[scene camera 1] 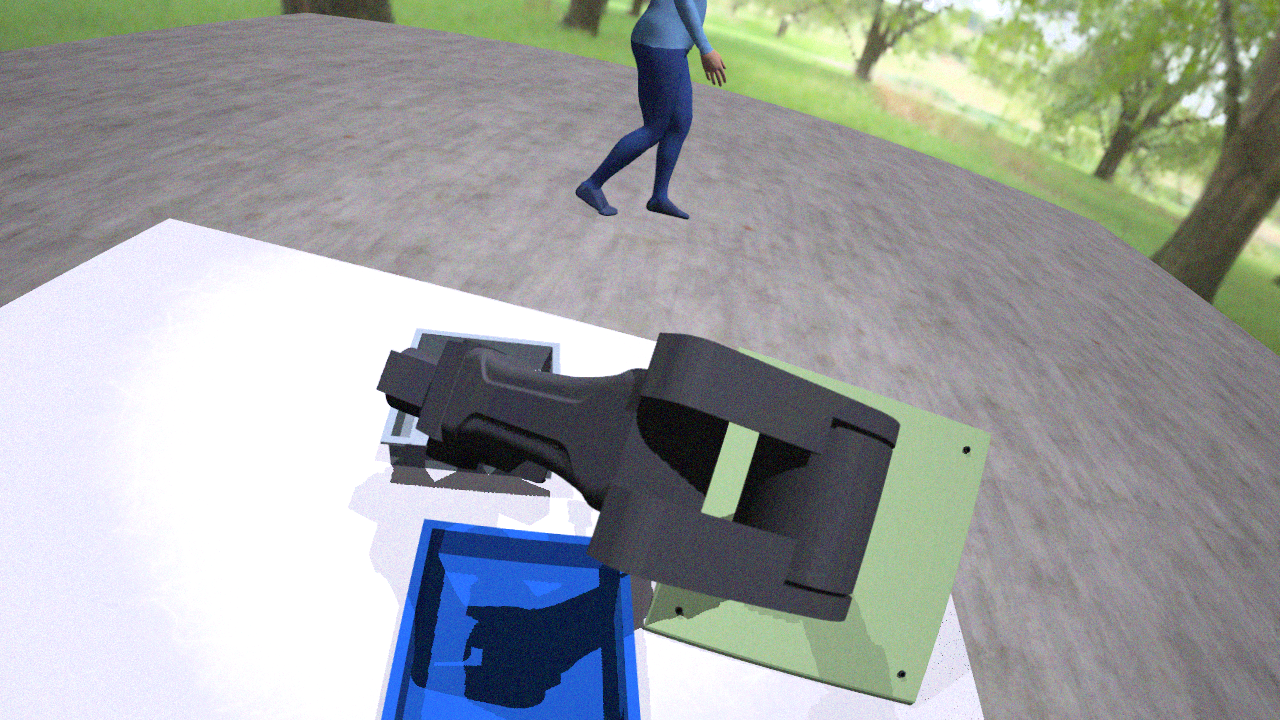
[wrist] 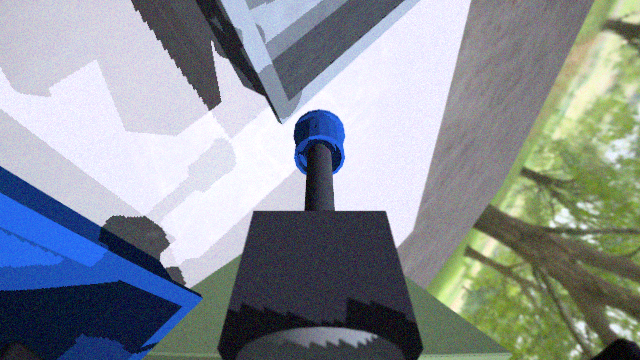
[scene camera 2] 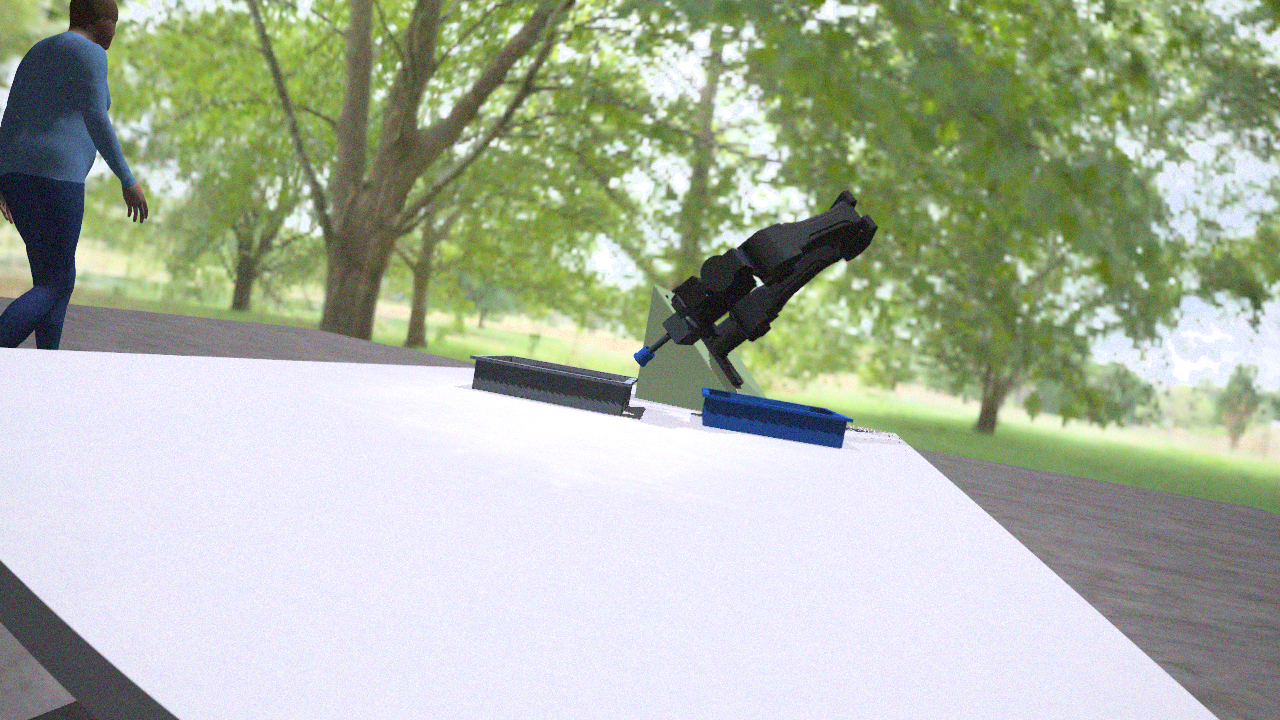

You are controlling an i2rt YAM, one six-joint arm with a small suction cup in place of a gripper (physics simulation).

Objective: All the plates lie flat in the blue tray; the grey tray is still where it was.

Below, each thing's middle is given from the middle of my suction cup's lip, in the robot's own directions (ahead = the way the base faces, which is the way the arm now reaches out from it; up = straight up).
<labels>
The grey tray [wrist: 288, 59] lies 140 mm ahead of my suction cup, 80 mm to the right of it and 60 mm below it. Also, from my suction cup: blue tray [scene camera 1: 493, 616] (50 mm behind, 230 mm to the left, 60 mm below).
</labels>
